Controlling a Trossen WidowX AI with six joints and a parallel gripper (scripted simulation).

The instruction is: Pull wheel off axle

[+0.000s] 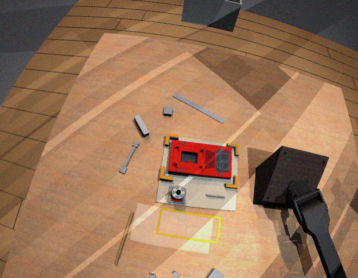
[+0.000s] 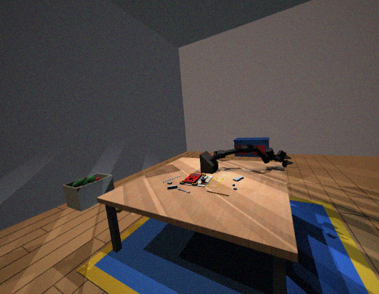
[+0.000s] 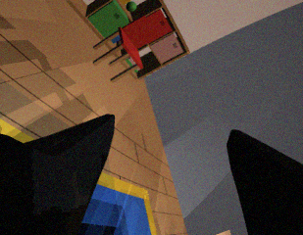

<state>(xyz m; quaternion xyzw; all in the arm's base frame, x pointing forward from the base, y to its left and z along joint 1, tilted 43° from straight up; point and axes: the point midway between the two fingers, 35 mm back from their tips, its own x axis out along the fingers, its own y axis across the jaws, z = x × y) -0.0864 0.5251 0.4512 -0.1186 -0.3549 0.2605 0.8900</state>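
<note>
Right now my gripper tip is 57 cm short of the thin wooden stick, 57 cm to the left of it and 10 cm above it. Round my gripper tip: upright axle (43 cm ahead, 72 cm to the right, 7 cm below); dark grey wheel (42 cm ahead, 72 cm to the right, 6 cm below); long strip (36 cm ahead, 105 cm to the right, 10 cm below).
</note>
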